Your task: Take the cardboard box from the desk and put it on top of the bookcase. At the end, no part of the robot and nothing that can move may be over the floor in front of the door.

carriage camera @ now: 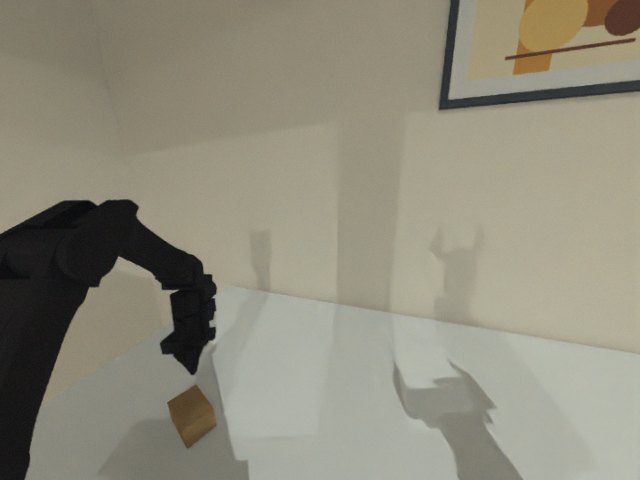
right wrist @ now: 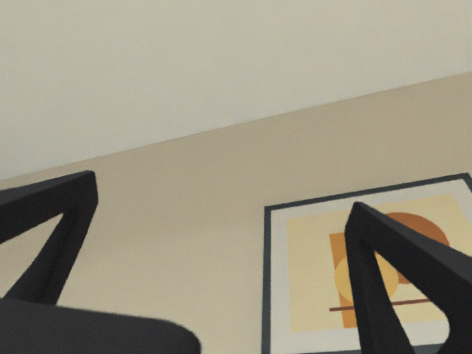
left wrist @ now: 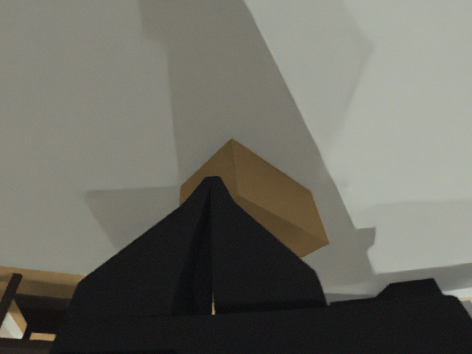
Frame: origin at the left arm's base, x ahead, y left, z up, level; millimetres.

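Where they show: left gripper, fingertip midpoint: point(carriage camera: 194, 373) point(left wrist: 213, 187); right gripper, fingertip midpoint: point(right wrist: 223, 200).
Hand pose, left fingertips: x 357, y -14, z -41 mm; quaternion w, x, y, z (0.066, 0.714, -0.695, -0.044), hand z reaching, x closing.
After its pixels a point has its place.
The brown cardboard box point(carriage camera: 191, 416) @(y -57, x 261, z -53 mm) point(left wrist: 272, 182) @(y -53, x 315, z -82 mm) sits on the white desk point(carriage camera: 361, 372) @(y -436, x 409, z -103 mm) point(left wrist: 90, 125) @(y 61, x 352, z -103 mm), at the lower left in the carriage view. My left gripper point(carriage camera: 193, 372) @(y -14, x 357, z -41 mm) point(left wrist: 213, 187) @(y -14, x 357, z -41 mm) is shut with its fingertips together and nothing between them. It points down above the box, and in the left wrist view its fingers hide the box's near part. Whether the tips touch the box I cannot tell. My right gripper point(right wrist: 223, 200) @(y -624, x 39, z 436 mm) is open and empty, facing the wall and ceiling. The bookcase and the door do not show in these views.
A framed picture point(carriage camera: 445, 62) @(y -697, x 662, z 731 mm) point(right wrist: 267, 280) @(y -707, x 657, z 807 mm) hangs on the beige wall point(carriage camera: 289, 196) @(y -206, x 869, z 342 mm) point(right wrist: 190, 200) @(y -452, x 777, z 1170 mm) behind the desk. Arm shadows fall on the desk and wall. At the lower left of the left wrist view, dark bars and a pale block show beyond the desk edge.
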